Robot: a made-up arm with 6 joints. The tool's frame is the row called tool.
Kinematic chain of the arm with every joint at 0, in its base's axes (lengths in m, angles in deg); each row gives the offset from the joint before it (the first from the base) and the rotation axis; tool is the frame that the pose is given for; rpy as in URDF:
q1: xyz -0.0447 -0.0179 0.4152 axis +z
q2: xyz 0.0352 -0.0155 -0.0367 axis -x
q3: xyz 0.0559 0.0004 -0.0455 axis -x
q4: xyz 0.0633 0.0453 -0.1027 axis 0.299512 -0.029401 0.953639
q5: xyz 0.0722 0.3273 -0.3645 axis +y
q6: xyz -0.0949 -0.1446 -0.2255 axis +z
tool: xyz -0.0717 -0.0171 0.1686 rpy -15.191 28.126 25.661
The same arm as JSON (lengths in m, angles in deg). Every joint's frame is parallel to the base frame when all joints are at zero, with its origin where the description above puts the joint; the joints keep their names.
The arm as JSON. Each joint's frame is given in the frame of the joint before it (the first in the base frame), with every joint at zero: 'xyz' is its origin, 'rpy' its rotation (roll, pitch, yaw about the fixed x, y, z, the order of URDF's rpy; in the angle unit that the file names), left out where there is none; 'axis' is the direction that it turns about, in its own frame. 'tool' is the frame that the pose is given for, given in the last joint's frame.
{"units": {"length": "m", "angle": "deg"}, "joints": [
  {"name": "q1", "type": "revolute", "origin": {"xyz": [-0.0447, -0.0179, 0.4152]}, "axis": [0.0, 0.0, 1.0]},
  {"name": "q2", "type": "revolute", "origin": {"xyz": [0.0352, -0.0155, -0.0367]}, "axis": [-1.0, 0.0, 0.0]},
  {"name": "q3", "type": "revolute", "origin": {"xyz": [0.0559, 0.0004, -0.0455]}, "axis": [-1.0, 0.0, 0.0]},
  {"name": "q4", "type": "revolute", "origin": {"xyz": [0.0633, 0.0453, -0.1027]}, "axis": [0.299512, -0.029401, 0.953639]},
  {"name": "q5", "type": "revolute", "origin": {"xyz": [0.0722, 0.3273, -0.3645]}, "axis": [0.0, 1.0, 0.0]},
  {"name": "q6", "type": "revolute", "origin": {"xyz": [-0.0949, -0.1446, -0.2255]}, "axis": [0.0, 0.0, 1.0]}
], "tool": {"origin": {"xyz": [-0.0717, -0.0171, 0.1686], "rpy": [-15.19, 28.13, 25.66]}}}

